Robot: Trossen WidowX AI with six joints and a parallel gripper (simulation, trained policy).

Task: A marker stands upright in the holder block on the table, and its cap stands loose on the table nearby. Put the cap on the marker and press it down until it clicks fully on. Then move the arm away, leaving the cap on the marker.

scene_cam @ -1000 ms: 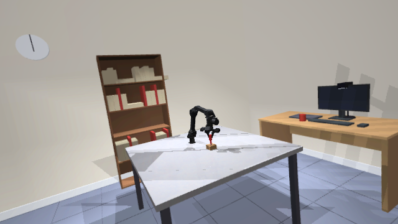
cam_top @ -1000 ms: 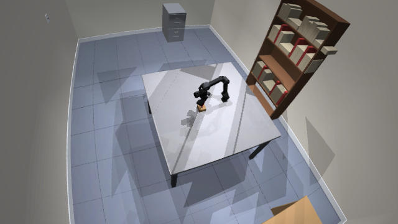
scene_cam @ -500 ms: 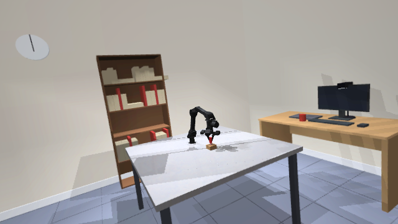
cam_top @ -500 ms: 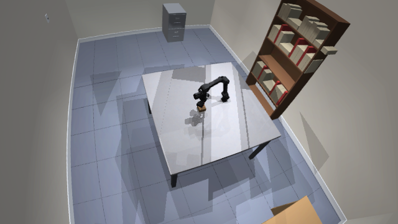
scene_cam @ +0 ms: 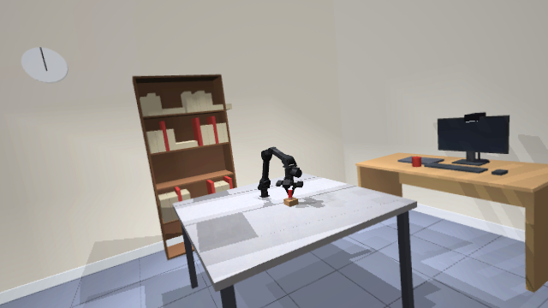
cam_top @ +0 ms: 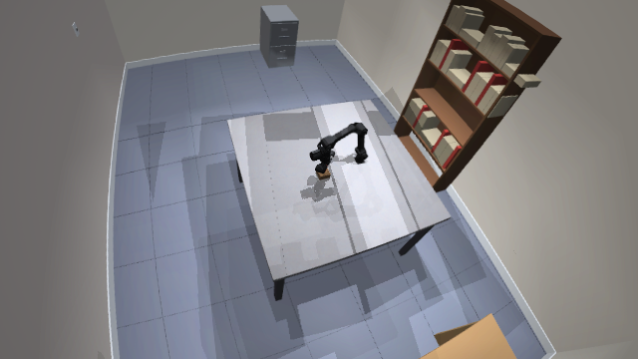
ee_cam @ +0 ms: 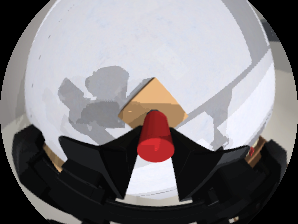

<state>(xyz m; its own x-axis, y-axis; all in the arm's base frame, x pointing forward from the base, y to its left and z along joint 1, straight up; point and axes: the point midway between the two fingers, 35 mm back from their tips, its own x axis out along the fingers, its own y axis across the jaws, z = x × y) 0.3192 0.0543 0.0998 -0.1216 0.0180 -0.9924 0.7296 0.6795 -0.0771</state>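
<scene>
Right now my gripper tip is 10 mm below the red cap. Also, from my gripper tip: wooden holder block (50 mm below).
</scene>
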